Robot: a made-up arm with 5 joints.
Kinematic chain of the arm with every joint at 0, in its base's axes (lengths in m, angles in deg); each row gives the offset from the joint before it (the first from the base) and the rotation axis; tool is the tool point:
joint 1: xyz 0 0 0.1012 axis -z
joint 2: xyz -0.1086 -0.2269 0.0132 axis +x
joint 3: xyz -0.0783 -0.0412 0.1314 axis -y
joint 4: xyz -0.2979 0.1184 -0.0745 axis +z
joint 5: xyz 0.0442 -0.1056 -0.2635 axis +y
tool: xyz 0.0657 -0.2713 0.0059
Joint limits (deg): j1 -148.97..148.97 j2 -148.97..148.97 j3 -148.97..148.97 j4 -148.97..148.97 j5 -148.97..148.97
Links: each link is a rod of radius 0.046 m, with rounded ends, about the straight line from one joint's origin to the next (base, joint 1, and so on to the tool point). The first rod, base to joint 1, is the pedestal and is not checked.
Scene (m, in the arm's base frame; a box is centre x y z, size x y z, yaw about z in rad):
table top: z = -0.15
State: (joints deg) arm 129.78 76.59 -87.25 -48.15 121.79
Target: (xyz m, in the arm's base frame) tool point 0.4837 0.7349 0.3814
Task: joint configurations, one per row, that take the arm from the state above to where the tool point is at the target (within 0.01 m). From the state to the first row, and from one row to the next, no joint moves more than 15 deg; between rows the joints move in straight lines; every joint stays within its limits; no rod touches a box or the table.
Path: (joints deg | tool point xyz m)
1: 129.59 76.49 -75.35 -61.04 124.00 | -0.2066 1.1143 0.1493
2: 129.40 76.39 -63.46 -73.92 126.20 | -0.0609 1.1287 0.2063
3: 129.21 76.29 -51.56 -86.81 128.41 | 0.0985 1.0989 0.2596
4: 129.03 76.19 -39.66 -99.69 130.62 | 0.2545 1.0205 0.3068
5: 128.84 76.09 -27.76 -112.58 132.82 | 0.3884 0.8961 0.3474
6: 128.65 76.00 -15.87 -125.46 135.03 | 0.4837 0.7350 0.3814

